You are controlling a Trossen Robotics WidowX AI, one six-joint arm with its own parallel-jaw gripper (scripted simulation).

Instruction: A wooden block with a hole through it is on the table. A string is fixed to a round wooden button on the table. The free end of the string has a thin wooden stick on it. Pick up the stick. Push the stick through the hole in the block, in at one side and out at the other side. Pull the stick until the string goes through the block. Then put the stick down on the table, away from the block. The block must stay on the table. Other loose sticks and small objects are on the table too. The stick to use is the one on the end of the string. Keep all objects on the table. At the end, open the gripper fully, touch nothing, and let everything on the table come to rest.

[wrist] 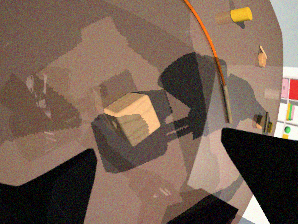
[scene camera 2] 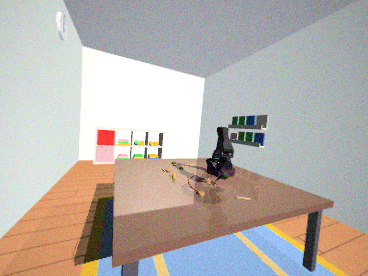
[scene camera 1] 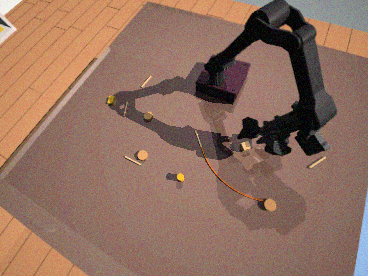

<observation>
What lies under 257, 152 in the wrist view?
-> My gripper.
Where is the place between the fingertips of my gripper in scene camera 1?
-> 247, 140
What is my gripper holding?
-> Nothing.
</observation>
